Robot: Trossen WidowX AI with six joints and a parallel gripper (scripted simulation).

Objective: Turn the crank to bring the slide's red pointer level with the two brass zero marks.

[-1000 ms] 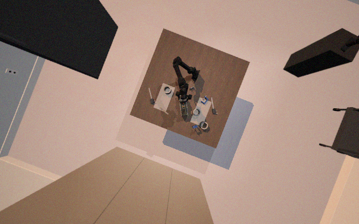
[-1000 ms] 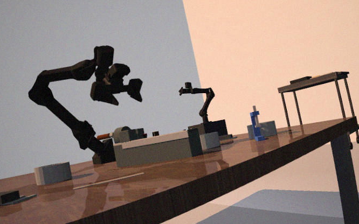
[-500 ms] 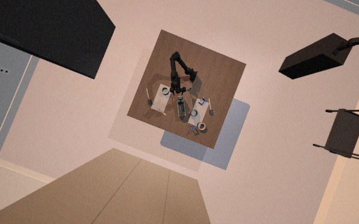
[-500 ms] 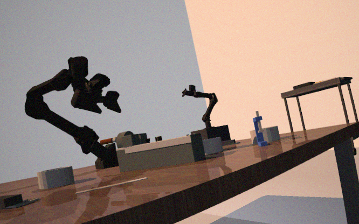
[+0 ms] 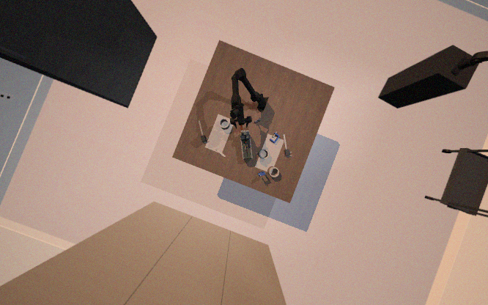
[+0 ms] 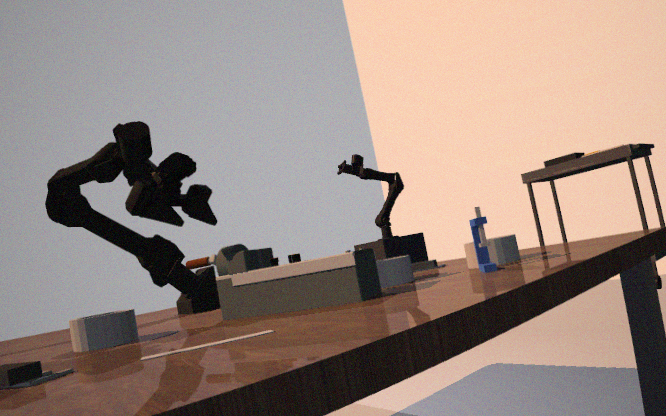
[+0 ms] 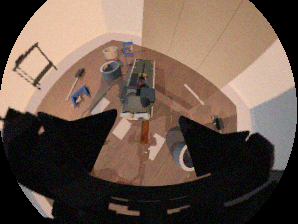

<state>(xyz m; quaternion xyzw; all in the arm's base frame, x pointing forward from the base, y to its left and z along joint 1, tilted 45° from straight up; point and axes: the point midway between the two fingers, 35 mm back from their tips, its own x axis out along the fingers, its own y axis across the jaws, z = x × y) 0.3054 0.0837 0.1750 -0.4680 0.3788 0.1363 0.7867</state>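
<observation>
The crank handle is 7 cm below my gripper tip, 2 cm behind it and 1 cm to the right of it. Also, from my gripper tip: red pointer (9 cm to the left, 9 cm below, 9 cm ahead); then thin white rod (30 cm ahead, 17 cm below, 9 cm to the right).
</observation>
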